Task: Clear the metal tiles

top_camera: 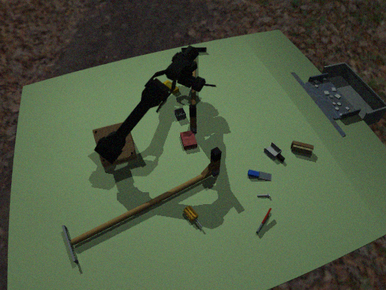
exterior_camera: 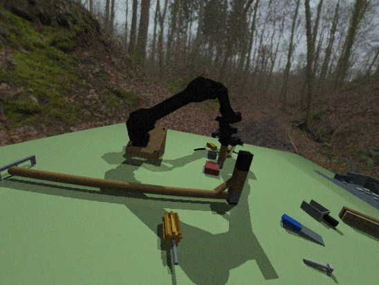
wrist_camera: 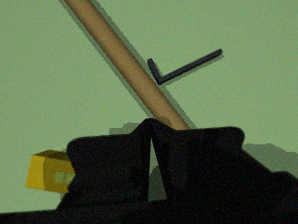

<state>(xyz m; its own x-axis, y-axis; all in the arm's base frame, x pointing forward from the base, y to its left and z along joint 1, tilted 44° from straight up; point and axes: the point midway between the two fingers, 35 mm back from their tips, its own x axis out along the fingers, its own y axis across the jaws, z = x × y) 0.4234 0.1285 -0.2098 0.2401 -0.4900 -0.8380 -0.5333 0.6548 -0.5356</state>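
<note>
Now: gripper tip 5 cm below the long wooden scraper, 2 cm short of it and 1 cm to the right of it. Round my gripper tip: black hex key (7 cm ahead, 1 cm to the left, 1 cm below); then yellow block (8 cm behind, 4 cm to the left); then small grey box (15 cm to the right, 11 cm behind).
</note>
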